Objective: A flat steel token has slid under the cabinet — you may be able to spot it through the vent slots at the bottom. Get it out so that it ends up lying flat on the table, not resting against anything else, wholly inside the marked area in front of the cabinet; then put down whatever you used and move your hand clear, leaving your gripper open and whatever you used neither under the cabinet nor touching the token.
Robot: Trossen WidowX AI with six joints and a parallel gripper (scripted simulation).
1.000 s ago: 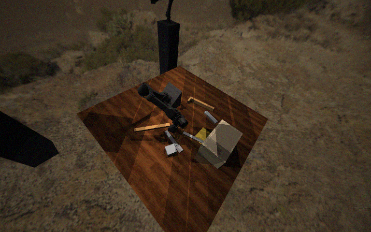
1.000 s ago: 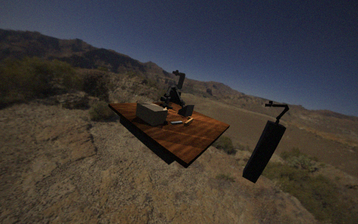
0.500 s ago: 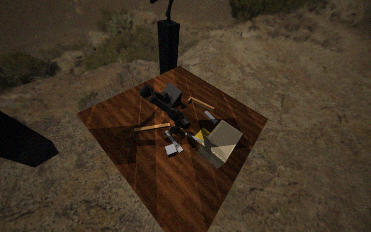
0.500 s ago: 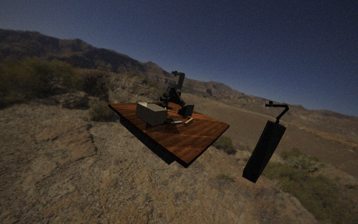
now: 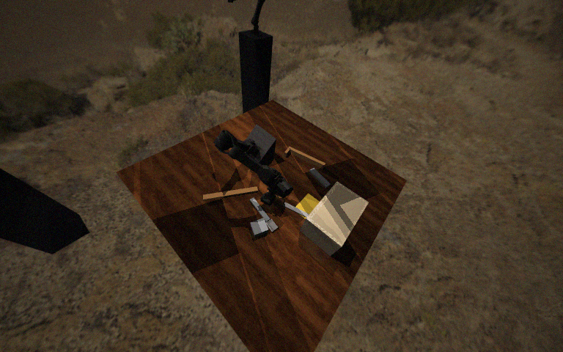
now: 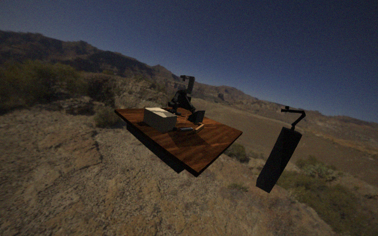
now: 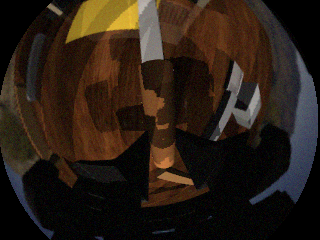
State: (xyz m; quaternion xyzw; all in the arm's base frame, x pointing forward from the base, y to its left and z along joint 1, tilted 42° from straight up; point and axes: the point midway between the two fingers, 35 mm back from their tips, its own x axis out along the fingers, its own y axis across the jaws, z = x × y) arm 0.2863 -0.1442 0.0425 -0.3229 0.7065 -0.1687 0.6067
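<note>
The grey scraper lies 60 mm ahead of my gripper tip and 110 mm to the right of it. Also, from my gripper tip: wooden stick: 180 mm behind, 140 mm to the right; then grey block: 80 mm ahead, 180 mm to the right, 10 mm above; then grey bar: 120 mm ahead, 330 mm to the left.
</note>
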